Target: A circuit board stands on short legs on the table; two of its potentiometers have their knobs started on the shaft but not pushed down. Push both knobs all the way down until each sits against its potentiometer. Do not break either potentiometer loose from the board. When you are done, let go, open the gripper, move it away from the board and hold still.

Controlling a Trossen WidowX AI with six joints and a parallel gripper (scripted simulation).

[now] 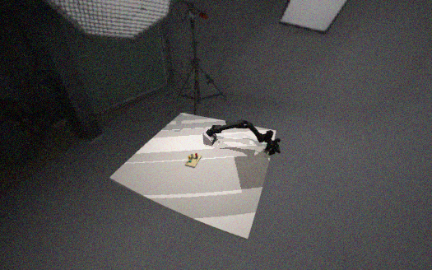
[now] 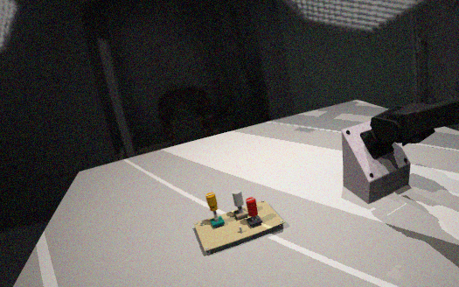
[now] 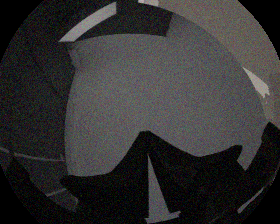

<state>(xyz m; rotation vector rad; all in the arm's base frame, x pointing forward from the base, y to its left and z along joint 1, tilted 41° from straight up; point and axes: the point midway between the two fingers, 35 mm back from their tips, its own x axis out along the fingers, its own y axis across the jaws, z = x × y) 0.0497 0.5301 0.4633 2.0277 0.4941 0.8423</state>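
Right now the red knob is 23 cm ahead of my gripper tip, 73 cm to the right of it and 4 cm below it. The rest, counted from my gripper tip: yellow knob 30 cm ahead, 77 cm to the right, 3 cm below.
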